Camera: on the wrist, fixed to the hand. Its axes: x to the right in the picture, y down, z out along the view.
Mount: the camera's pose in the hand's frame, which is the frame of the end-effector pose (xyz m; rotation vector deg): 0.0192 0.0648 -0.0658 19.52 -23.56 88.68
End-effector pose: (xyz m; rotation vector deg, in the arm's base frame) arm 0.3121 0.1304 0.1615 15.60 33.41 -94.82
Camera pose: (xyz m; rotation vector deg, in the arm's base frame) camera 0.3620 0.1434 0.0825 25.61 -15.53 -13.80
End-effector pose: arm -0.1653 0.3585 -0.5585 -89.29 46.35 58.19
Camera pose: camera -0.2022 0.2806 -0.5967 -8.47 102.43 114.09
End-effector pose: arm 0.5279 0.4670 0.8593 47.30 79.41 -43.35
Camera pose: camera 0.5496 0.5573 0.8430 88.70 -0.12 6.40
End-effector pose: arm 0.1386 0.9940 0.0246 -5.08 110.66 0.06
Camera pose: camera 0.0663 1.0546 0.0273 85.39 65.75 37.30
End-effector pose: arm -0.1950 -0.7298 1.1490 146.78 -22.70 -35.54
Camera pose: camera -0.1569 -0.7672 1.2267 87.76 -135.24 -23.23
